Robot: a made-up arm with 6 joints. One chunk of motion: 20 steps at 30 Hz.
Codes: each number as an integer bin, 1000 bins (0 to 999) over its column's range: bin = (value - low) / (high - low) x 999, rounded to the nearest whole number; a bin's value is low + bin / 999 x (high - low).
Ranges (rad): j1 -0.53..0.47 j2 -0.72..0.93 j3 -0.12..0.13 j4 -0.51..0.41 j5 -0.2..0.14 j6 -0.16..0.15
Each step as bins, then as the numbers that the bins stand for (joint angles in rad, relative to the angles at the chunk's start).
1 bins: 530 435 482 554 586 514
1 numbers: 0.0005 -0.0015 0.0006 0.0002 -0.0006 -0.0005
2 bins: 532 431 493 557 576 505
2 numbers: 0.0025 -0.0081 0.0034 0.0030 -0.0040 -0.0033
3 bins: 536 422 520 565 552 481
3 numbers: 0.0065 -0.0230 0.0101 0.0103 -0.0121 -0.0107
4 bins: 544 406 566 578 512 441
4 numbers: 0.0145 -0.0494 0.0216 0.0223 -0.0257 -0.0232
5 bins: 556 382 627 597 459 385
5 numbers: 0.0266 -0.0891 0.0369 0.0398 -0.0438 -0.0405
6 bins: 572 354 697 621 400 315
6 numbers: 0.0426 -0.1353 0.0544 0.0619 -0.0639 -0.0623
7 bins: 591 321 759 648 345 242
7 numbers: 0.0616 -0.1898 0.0699 0.0868 -0.0826 -0.0849
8 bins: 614 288 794 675 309 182
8 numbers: 0.0846 -0.2443 0.0787 0.1116 -0.0948 -0.1035
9 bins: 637 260 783 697 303 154
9 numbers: 0.1076 -0.2906 0.0759 0.1319 -0.0969 -0.1122
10 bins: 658 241 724 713 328 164
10 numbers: 0.1287 -0.3220 0.0612 0.1466 -0.0884 -0.1091
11 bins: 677 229 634 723 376 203
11 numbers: 0.1477 -0.3418 0.0387 0.1558 -0.0720 -0.0970
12 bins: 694 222 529 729 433 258
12 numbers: 0.1647 -0.3533 0.0124 0.1614 -0.0526 -0.0799
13 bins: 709 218 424 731 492 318
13 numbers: 0.1797 -0.3599 -0.0139 0.1632 -0.0326 -0.0613
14 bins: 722 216 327 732 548 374
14 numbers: 0.1927 -0.3632 -0.0382 0.1641 -0.0135 -0.0439
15 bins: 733 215 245 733 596 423
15 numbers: 0.2037 -0.3649 -0.0587 0.1650 0.0028 -0.0287
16 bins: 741 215 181 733 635 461
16 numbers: 0.2117 -0.3649 -0.0747 0.1650 0.0161 -0.0169
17 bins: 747 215 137 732 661 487
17 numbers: 0.2177 -0.3649 -0.0857 0.1641 0.0250 -0.0089
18 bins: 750 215 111 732 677 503
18 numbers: 0.2208 -0.3649 -0.0922 0.1641 0.0304 -0.0039
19 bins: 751 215 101 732 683 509
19 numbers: 0.2218 -0.3649 -0.0947 0.1641 0.0325 -0.0021
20 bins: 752 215 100 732 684 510
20 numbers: 0.2228 -0.3649 -0.0950 0.1641 0.0328 -0.0017
